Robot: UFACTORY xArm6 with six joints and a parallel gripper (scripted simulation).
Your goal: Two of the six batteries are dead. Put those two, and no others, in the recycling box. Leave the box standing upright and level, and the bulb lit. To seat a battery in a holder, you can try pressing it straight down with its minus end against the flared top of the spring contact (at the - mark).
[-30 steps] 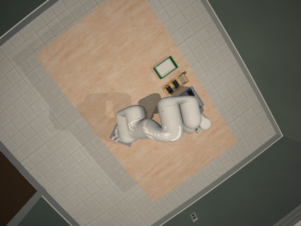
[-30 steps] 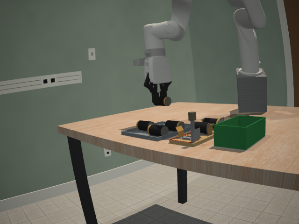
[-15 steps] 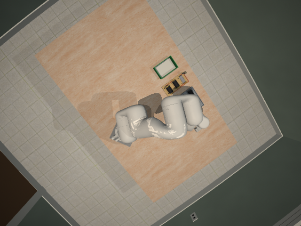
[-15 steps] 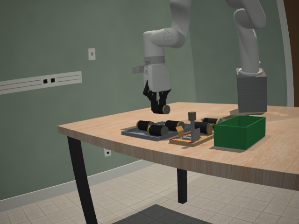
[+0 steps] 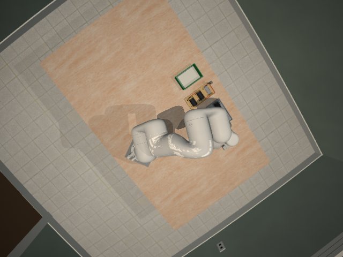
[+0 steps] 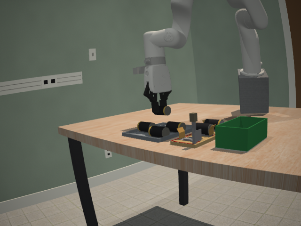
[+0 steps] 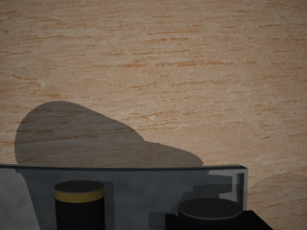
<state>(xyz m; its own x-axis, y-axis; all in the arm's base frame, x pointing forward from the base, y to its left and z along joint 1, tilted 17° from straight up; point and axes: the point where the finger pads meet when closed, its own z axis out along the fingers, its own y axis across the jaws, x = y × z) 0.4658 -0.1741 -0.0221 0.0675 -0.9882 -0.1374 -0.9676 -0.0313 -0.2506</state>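
Right now the grey tray is 60 mm ahead of my hand, 60 mm to the left of it and 80 mm below it. Round my hand: green recycling box 40 mm ahead, 390 mm to the left, 60 mm below.
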